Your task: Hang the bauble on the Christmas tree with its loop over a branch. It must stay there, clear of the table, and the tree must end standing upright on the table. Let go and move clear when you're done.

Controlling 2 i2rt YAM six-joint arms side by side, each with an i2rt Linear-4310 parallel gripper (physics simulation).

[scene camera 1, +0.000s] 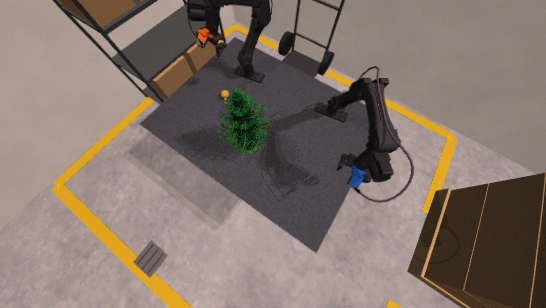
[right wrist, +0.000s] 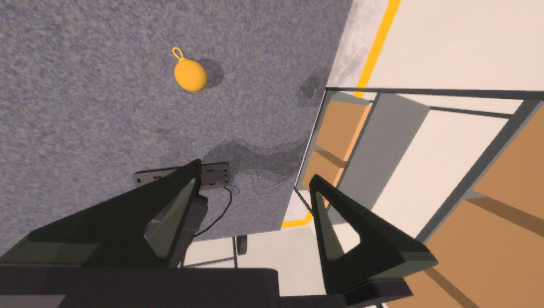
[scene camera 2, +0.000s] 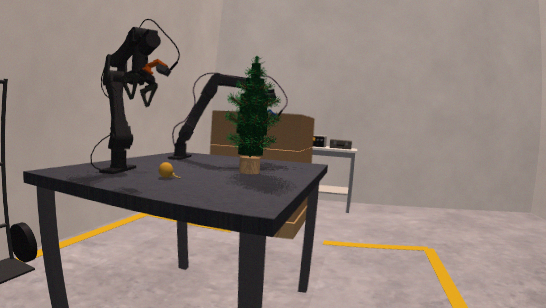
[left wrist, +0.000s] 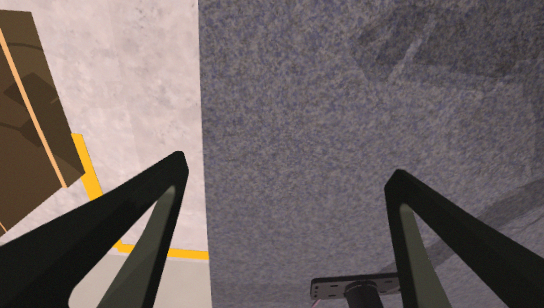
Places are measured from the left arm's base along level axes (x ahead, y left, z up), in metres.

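Where they show: left gripper, fingertip midpoint: [scene camera 1: 346, 175] [left wrist: 289, 169]; right gripper, fingertip midpoint: [scene camera 1: 211, 51] [right wrist: 260, 172] [scene camera 2: 139, 103]; left arm's base, origin of the base link: [scene camera 1: 330, 112] [scene camera 2: 180, 157] [left wrist: 358, 284]; right arm's base, origin of the base link: [scene camera 1: 249, 74] [scene camera 2: 118, 170].
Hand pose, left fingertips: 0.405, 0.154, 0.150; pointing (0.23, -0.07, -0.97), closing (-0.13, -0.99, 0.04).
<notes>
Things, the pixels of their centre, and the offset from my left fingertips, as dx, dy, dz. Level surfaces: height alone.
- orange bauble, body centre: [right wrist: 190, 75] [scene camera 2: 166, 170] [scene camera 1: 225, 94] -0.232, -0.790, -0.126
- dark table, its level: dz -0.150
- green Christmas tree, body centre: [scene camera 2: 253, 113] [scene camera 1: 244, 126] +0.009, -0.500, +0.082
An orange bauble [scene camera 1: 225, 93] [scene camera 2: 166, 170] [right wrist: 190, 75] lies on the dark table [scene camera 1: 305, 225] [scene camera 2: 210, 197] [left wrist: 280, 100] [right wrist: 90, 110]. Its thin loop [scene camera 2: 176, 175] [right wrist: 177, 53] points toward the tree side in scene camera 2. The green Christmas tree [scene camera 1: 245, 125] [scene camera 2: 252, 115] stands upright on its wooden base [scene camera 2: 249, 165], apart from the bauble. My right gripper [scene camera 2: 140, 101] [right wrist: 260, 172] is open and empty, high above the table near its own arm's base. My left gripper [scene camera 1: 343, 162] [left wrist: 289, 169] is open and empty, raised near the table's right edge in scene camera 1; the tree largely hides it in scene camera 2.
A shelf rack with cardboard boxes [scene camera 1: 172, 76] [right wrist: 342, 125] stands beside the table at the right arm's side. A hand truck [scene camera 1: 286, 43] stands behind the arms. A large brown box [scene camera 1: 492, 235] [scene camera 2: 295, 131] stands beyond the left arm's side.
</notes>
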